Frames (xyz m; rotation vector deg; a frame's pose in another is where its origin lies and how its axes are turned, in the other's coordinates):
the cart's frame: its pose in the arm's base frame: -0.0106 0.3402 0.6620 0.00 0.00 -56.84
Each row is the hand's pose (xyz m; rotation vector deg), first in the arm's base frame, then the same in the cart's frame.
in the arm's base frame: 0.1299 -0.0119 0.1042 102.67 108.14 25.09
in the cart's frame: 0.3716 -0.0750 -0.5578 41.12 152.48 42.93
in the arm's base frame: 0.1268 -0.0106 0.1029 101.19 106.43 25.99
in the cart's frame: 0.3688 -0.0769 -0.5591 40.70 150.49 45.06
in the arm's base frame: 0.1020 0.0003 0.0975 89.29 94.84 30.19
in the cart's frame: 0.3461 -0.0917 -0.5645 35.88 135.29 57.76
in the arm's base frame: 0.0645 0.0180 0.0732 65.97 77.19 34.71
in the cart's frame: 0.3108 -0.1134 -0.5888 23.18 108.16 74.19
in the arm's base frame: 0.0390 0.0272 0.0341 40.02 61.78 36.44
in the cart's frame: 0.2892 -0.1297 -0.6279 6.35 80.47 84.34
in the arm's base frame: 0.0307 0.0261 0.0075 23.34 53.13 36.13
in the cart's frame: 0.2855 -0.1372 -0.6545 -5.22 63.49 87.48
